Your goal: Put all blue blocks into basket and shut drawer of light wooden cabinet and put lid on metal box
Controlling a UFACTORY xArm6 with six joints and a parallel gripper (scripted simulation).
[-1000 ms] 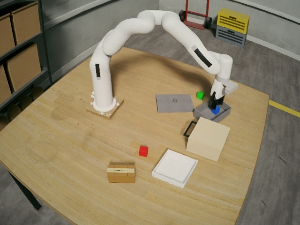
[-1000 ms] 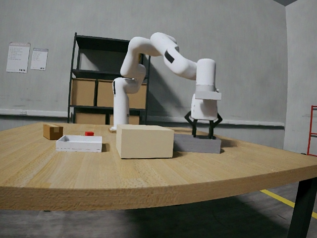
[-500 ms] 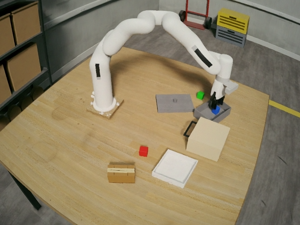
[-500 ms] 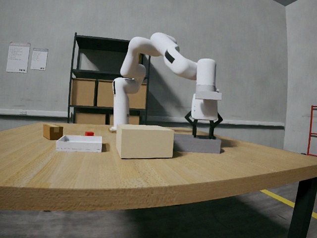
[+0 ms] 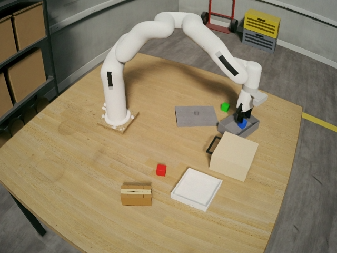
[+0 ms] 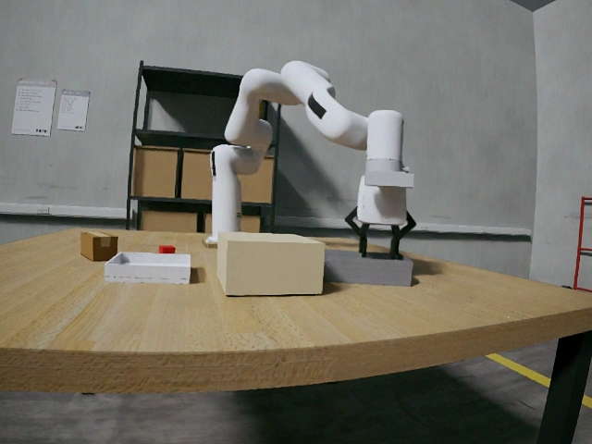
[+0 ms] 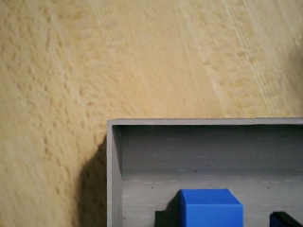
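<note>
The metal box is 1 cm behind my hand, 3 cm to the right of it and 4 cm below it. From my hand the other things lie so: grey lid: 22 cm behind, 7 cm to the right, 5 cm below; then light wooden cabinet: 5 cm ahead, 24 cm to the right, 2 cm below; then white basket: 45 cm to the right, 5 cm below.
</note>
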